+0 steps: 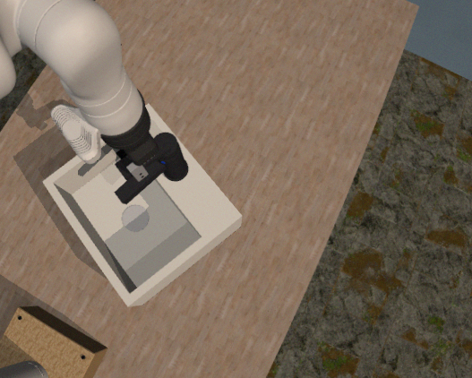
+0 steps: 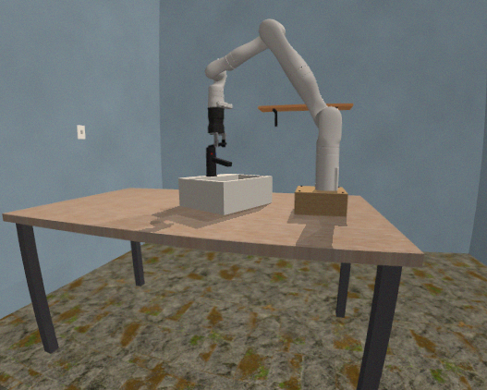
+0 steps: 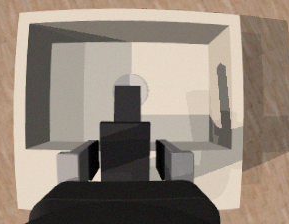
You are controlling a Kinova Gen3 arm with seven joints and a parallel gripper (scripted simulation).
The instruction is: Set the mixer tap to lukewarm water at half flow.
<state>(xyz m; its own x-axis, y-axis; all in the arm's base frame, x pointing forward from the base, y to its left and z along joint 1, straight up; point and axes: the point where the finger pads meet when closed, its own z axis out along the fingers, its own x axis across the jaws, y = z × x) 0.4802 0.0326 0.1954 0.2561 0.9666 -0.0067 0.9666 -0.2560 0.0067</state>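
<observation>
Now: hand 2 cm short of the lever, 1 cm to the left of it and 1 cm above it. Round my hand: white sink basin 5 cm behind, 1 cm to the left, 25 cm below; black mixer tap 4 cm ahead, 1 cm to the right, 5 cm below.
</observation>
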